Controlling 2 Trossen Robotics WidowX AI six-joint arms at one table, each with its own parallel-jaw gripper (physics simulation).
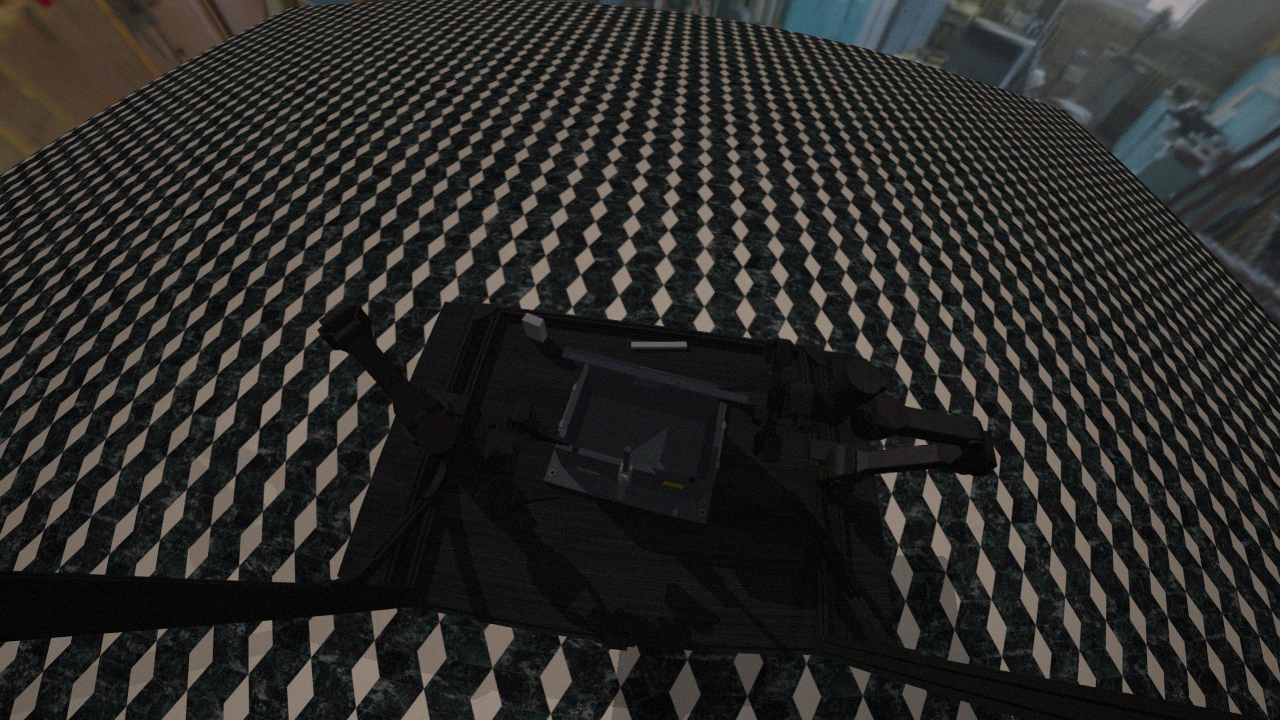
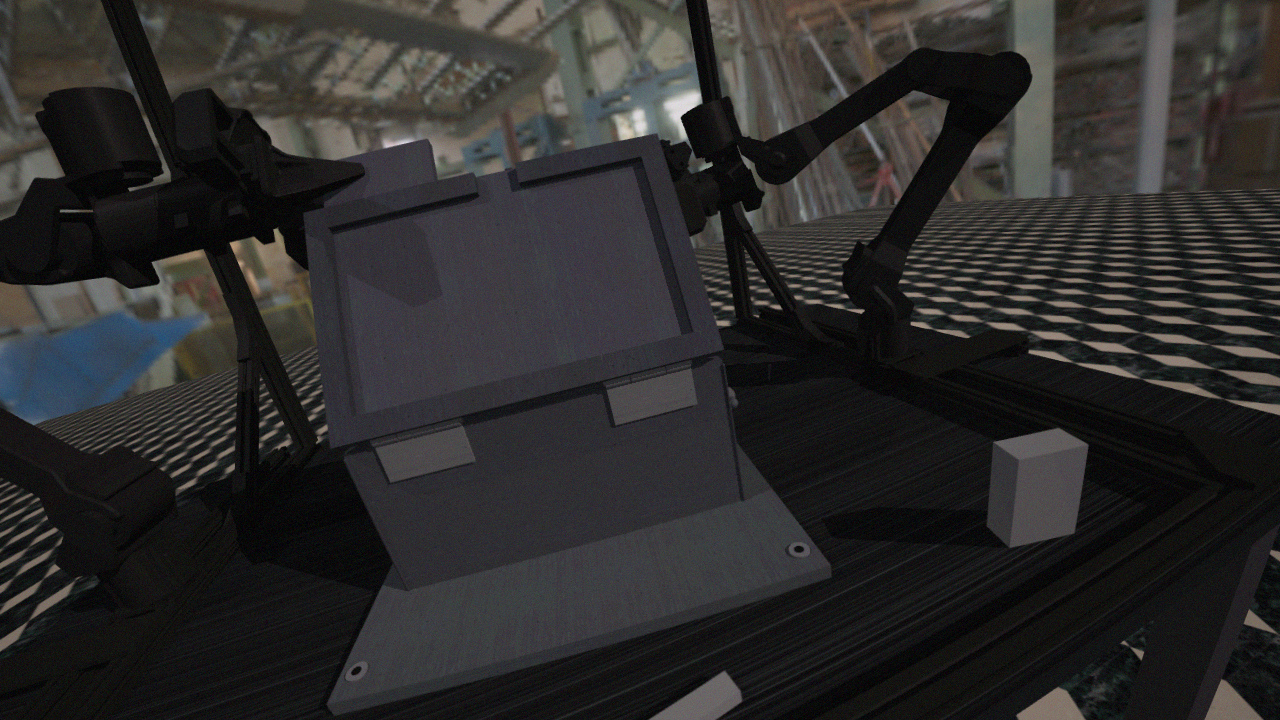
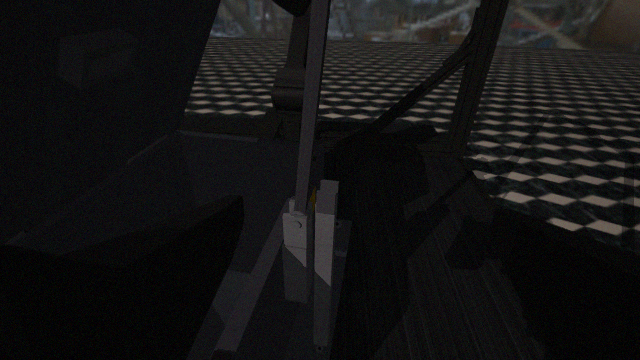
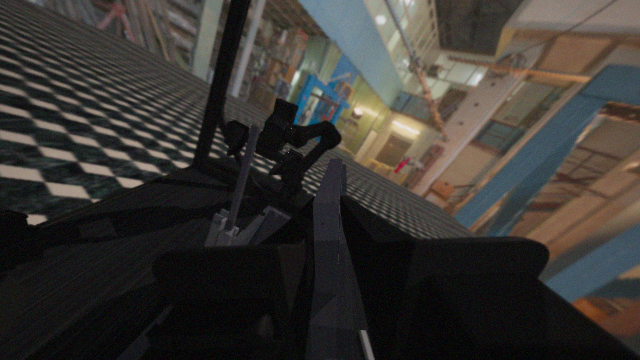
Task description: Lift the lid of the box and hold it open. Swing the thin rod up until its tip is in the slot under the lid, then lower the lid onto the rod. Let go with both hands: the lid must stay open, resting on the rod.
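Pixels of known places: left gripper, fingertip midpoint: [image 1: 564, 469] [image 3: 366, 214]; right gripper, fingertip midpoint: [image 1: 719, 394] [image 2: 367, 175] [image 4: 330, 202]; left arm's base at its link origin: [image 2: 885, 353] [image 4: 284, 197]; right arm's base at its link origin: [image 1: 826, 479] [image 2: 160, 590] [image 3: 295, 136].
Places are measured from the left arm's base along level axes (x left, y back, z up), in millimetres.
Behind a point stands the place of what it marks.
The grey box [image 2: 552, 472] @(x 145, y -477, z 72 mm) [image 1: 637, 446] @(x 37, y -457, z -7 mm) stands on its base plate [image 2: 580, 607] @(x 216, y -486, z -7 mm) with its lid [image 2: 516, 286] @(x 106, y -462, z 223 mm) [image 4: 327, 214] @(x 9, y -599, z 354 mm) raised steeply. My right gripper [image 2: 323, 175] [image 4: 330, 202] @(x 18, y -562, z 342 mm) is shut on the lid's free edge and holds it up. The thin rod [image 3: 308, 125] @(x -71, y -431, z 227 mm) [image 4: 241, 178] @(x -74, y -439, z 257 mm) stands almost upright from its white hinge bracket [image 3: 308, 232] @(x -70, y -442, z 130 mm) inside the box. Its tip is hidden. My left gripper [image 2: 689, 200] [image 4: 249, 164] @(x -100, y -337, z 234 mm) is open and empty, close beside the rod's upper part at the lid's side edge.
A black stand pole [image 2: 709, 72] @(x -340, y -34, z 461 mm) [image 4: 218, 78] @(x -363, y -38, z 321 mm) rises behind the box. The box sits on a dark mat [image 2: 887, 572] @(x 287, y -269, z -19 mm).
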